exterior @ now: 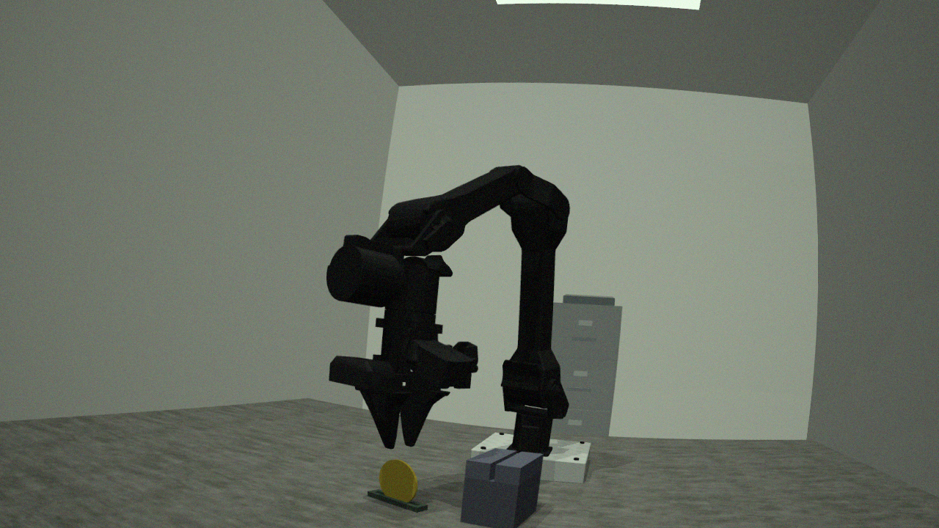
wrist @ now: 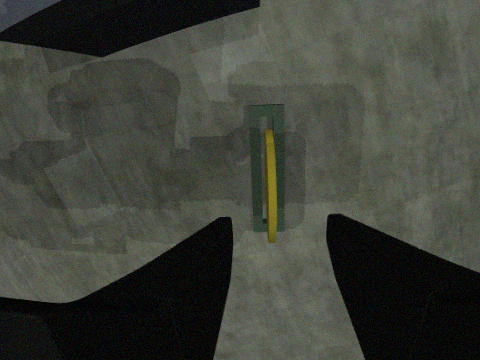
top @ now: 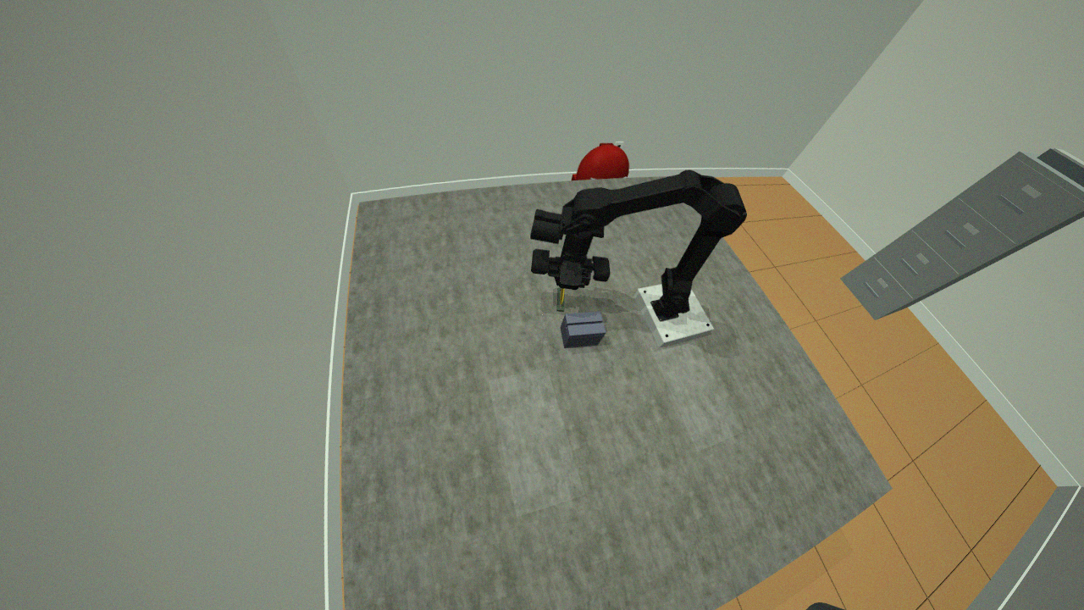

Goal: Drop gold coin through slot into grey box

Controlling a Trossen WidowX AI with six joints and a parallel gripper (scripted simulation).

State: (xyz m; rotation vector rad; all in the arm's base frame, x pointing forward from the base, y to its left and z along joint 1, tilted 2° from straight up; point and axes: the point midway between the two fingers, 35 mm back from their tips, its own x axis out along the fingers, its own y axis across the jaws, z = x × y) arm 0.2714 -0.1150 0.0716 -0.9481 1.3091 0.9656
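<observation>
Right now the gold coin is 40 mm below my gripper tip.
</observation>
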